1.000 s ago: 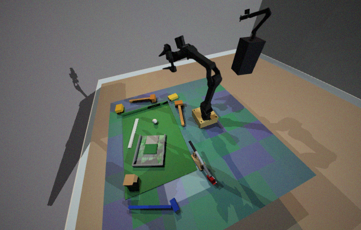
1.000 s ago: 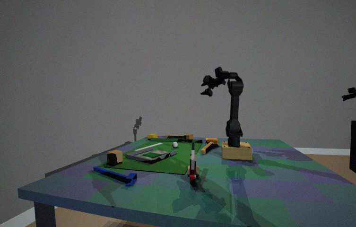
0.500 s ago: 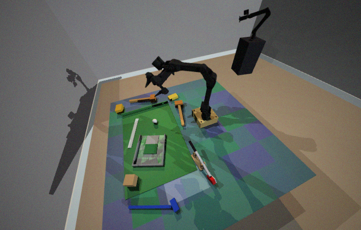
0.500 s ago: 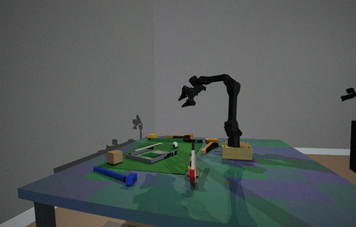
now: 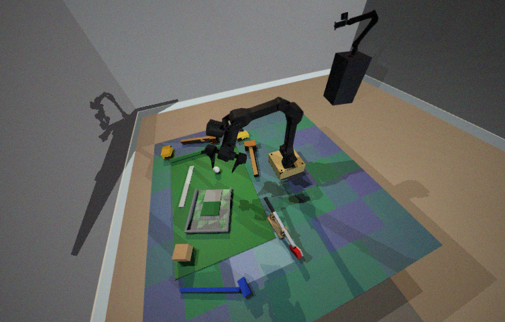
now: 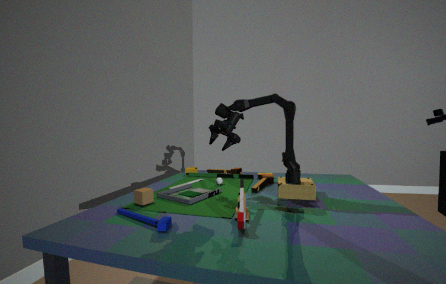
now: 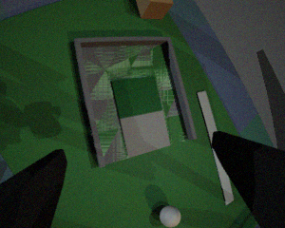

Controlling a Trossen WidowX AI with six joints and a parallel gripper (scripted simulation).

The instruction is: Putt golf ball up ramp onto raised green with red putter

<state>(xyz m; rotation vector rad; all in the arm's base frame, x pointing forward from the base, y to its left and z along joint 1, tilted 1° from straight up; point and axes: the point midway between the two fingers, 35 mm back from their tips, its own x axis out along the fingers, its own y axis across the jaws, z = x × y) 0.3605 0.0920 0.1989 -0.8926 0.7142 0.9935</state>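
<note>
The wooden figure is 220 mm behind my gripper tip, 220 mm to the left of it and 210 mm below it. Round my gripper tip: red putter (230 mm behind, 240 mm to the left, 180 mm below); white bar (270 mm ahead, 130 mm to the right, 240 mm below); white golf ball (80 mm ahead, 190 mm to the right, 220 mm below).
</note>
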